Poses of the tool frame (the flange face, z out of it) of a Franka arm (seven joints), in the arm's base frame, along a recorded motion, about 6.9 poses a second.
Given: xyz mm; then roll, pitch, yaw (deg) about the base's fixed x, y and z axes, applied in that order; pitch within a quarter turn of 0, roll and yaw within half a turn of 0.
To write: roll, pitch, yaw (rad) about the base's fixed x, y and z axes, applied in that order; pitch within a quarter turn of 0, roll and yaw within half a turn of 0; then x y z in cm. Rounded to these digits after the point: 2 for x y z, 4 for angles.
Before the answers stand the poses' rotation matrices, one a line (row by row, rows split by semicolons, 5 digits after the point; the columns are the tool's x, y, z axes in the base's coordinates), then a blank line. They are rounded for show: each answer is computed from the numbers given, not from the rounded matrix.
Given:
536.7 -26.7 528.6 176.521 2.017 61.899
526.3 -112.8 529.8 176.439 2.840 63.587
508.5 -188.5 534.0 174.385 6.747 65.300
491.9 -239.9 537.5 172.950 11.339 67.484
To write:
0.47074 0.88150 0.03698; 0.88157 -0.46828 -0.05957; -0.03520 0.06065 -0.99754
0.44429 0.89525 0.03363; 0.89451 -0.44122 -0.07192; -0.04955 0.06203 -0.99684
0.41497 0.90895 0.04003; 0.90222 -0.40542 -0.14711; -0.11749 0.09717 -0.98831
0.37547 0.92603 0.03866; 0.90574 -0.35775 -0.22725; -0.19661 0.12034 -0.97307

3.0809 0.0352 1.0803 53.67 -2.67 52.86
3.0794 0.0496 1.1098 52.63 -11.28 52.98
3.0436 0.1178 1.1397 50.85 -18.85 53.40
3.0185 0.1979 1.1778 49.19 -23.99 53.75

